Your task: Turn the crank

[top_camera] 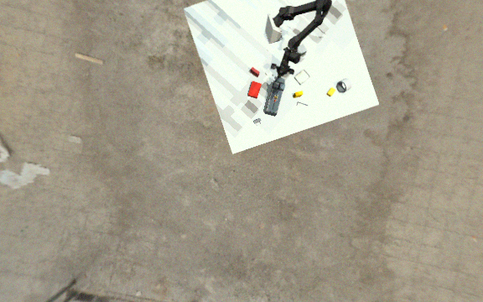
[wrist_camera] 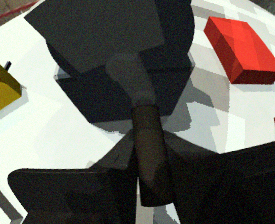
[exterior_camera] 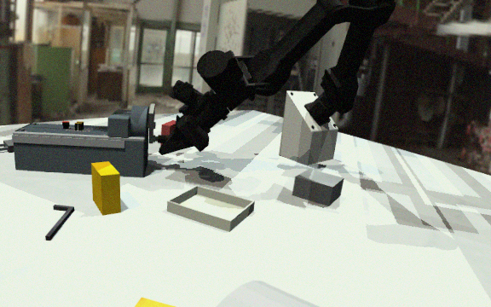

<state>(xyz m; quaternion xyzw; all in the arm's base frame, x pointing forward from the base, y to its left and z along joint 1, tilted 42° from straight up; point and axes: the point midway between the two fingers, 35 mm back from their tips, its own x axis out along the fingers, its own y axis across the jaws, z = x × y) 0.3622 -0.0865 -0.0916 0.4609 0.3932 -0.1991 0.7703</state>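
My gripper tip is now 3 cm below the dark crank handle, 1 cm to the right of it and 1 cm past it. Also, from my gripper tip: red pointer 15 cm ahead, 12 cm to the right, 5 cm above; shallow grey tray 20 cm to the left, 6 cm ahead, 3 cm below; yellow block 18 cm ahead, 9 cm to the left, 1 cm below.
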